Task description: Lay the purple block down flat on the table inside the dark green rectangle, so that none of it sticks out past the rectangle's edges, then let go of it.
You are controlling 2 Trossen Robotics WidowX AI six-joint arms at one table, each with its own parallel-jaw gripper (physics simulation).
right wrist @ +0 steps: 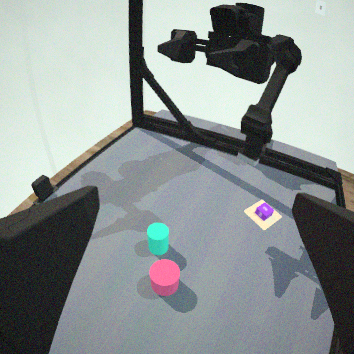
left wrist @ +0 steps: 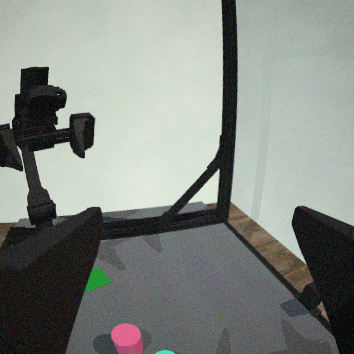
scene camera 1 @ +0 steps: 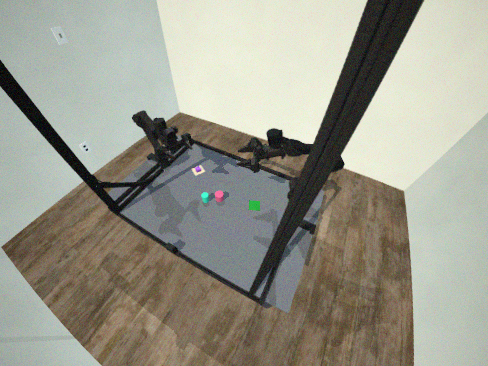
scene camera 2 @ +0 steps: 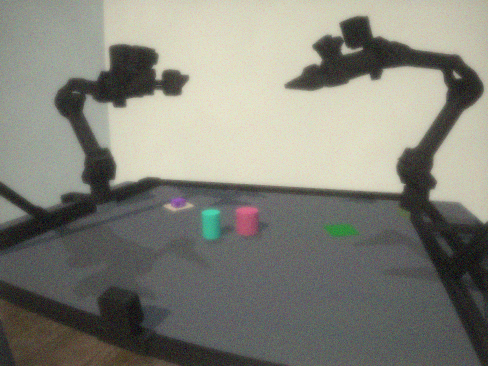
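Seen in the pictures: left gripper, fingertip midpoint: [right wrist: 180, 51] [left wrist: 202, 217] [scene camera 1: 183, 153] [scene camera 2: 172, 75]; right gripper, fingertip midpoint: [right wrist: 201, 200] [left wrist: 52, 160] [scene camera 1: 237, 157] [scene camera 2: 289, 84]; left arm's base at its link origin: [right wrist: 251, 152] [scene camera 1: 165, 164] [scene camera 2: 101, 201]; right arm's base at its link origin: [scene camera 2: 414, 208].
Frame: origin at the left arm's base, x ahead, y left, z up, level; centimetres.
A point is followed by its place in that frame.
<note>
The small purple block [scene camera 1: 198, 169] @(x 19.7, y 14.0, z -0.1 cm) [scene camera 2: 178, 202] @(x 20.1, y 13.1, z -0.3 cm) [right wrist: 264, 211] @(x 19.8, y 14.5, z 0.0 cm) rests on a cream square [scene camera 1: 195, 173] @(x 19.8, y 11.1, z -1.8 cm) [scene camera 2: 171, 207] @(x 18.3, y 11.8, z -1.8 cm) [right wrist: 254, 214]; how it is turned is hard to tell. The green rectangle [scene camera 1: 254, 205] @(x 64.8, y 20.7, z -1.8 cm) [scene camera 2: 341, 230] @(x 65.0, y 20.5, z -1.8 cm) [left wrist: 97, 280] @(x 64.2, y 19.6, z -1.8 cm) lies on the table in the right part of both scene views, apart from the block. My left gripper [scene camera 2: 187, 79] [left wrist: 202, 217] @(x 35.0, y 0.0, z 32.4 cm) is open and empty, high above the table. My right gripper [scene camera 1: 240, 156] @(x 52.9, y 17.5, z 30.3 cm) [scene camera 2: 286, 86] @(x 52.9, y 17.5, z 30.3 cm) [right wrist: 201, 200] @(x 52.9, y 17.5, z 30.3 cm) is open and empty, also high up. The block does not show in the left wrist view.
A teal cylinder [scene camera 1: 205, 197] @(x 43.3, y 1.9, z 3.2 cm) [scene camera 2: 211, 224] @(x 43.2, y 1.2, z 1.5 cm) [right wrist: 158, 239] @(x 43.1, y 4.1, z 3.4 cm) and a pink cylinder [scene camera 1: 219, 196] @(x 48.2, y 8.2, z 3.0 cm) [scene camera 2: 247, 221] @(x 48.2, y 7.2, z 1.3 cm) [left wrist: 127, 337] @(x 46.1, y 8.8, z 3.0 cm) [right wrist: 164, 277] @(x 47.5, y 10.0, z 3.0 cm) stand side by side between the block and the rectangle. A dark frame post [scene camera 1: 345, 105] @(x 95.1, y -16.2, z 83.9 cm) rises at the table's edge. An olive patch [scene camera 2: 404, 213] @(x 76.3, y 38.6, z -1.1 cm) shows beside the right arm's base.
</note>
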